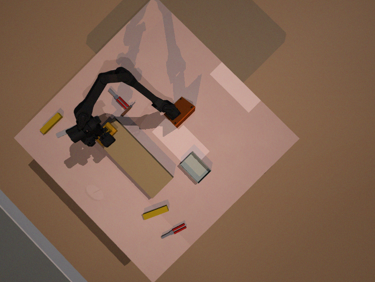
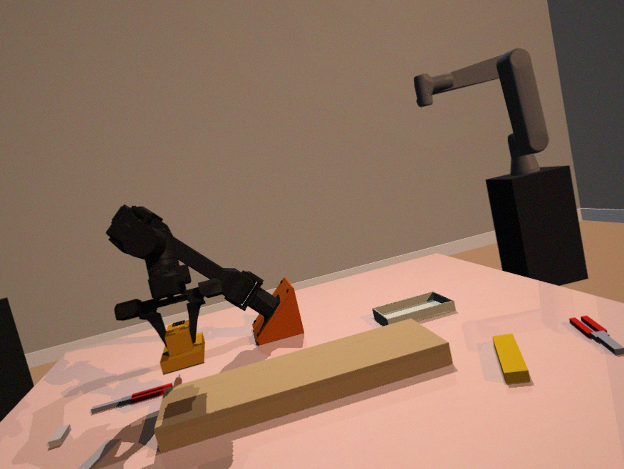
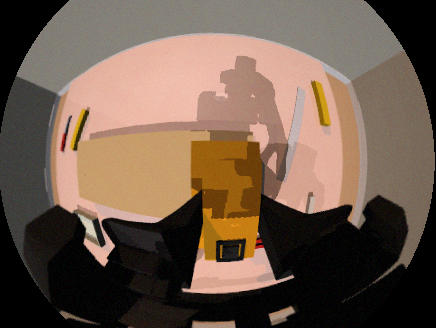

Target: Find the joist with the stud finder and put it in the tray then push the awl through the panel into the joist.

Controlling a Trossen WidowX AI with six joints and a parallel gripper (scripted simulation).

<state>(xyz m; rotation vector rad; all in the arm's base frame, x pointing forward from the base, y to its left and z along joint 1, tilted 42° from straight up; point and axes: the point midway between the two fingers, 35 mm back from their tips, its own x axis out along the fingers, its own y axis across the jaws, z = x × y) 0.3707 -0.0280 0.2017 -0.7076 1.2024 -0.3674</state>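
My gripper tip is now 2 cm below the stud finder and 2 cm past it. The rest, counted from my gripper tip: grey bar: 20 cm to the right, 15 cm ahead, 14 cm below; indicator window: 4 cm behind, 3 cm above; awl: 19 cm behind, 13 cm below, 7 cm to the right.
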